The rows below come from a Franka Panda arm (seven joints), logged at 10 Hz.
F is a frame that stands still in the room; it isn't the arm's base.
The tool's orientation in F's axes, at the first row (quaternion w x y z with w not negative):
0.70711, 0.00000, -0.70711, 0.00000
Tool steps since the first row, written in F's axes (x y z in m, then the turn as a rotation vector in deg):
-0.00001, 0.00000, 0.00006, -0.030, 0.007, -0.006
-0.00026, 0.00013, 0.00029, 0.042, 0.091, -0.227
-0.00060, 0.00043, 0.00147, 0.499, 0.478, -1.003
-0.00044, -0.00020, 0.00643, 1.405, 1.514, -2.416
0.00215, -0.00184, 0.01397, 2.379, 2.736, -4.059
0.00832, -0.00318, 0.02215, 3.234, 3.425, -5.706
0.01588, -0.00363, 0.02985, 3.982, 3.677, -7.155
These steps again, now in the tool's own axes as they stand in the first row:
0.00006, 0.00000, 0.00001, -0.006, 0.007, 0.030
0.00029, 0.00013, 0.00026, -0.227, 0.091, -0.042
0.00147, 0.00043, 0.00060, -1.003, 0.478, -0.499
0.00643, -0.00020, 0.00044, -2.416, 1.514, -1.405
0.01397, -0.00184, -0.00215, -4.059, 2.736, -2.379
0.02215, -0.00318, -0.00832, -5.706, 3.425, -3.234
0.02985, -0.00363, -0.01588, -7.155, 3.677, -3.982

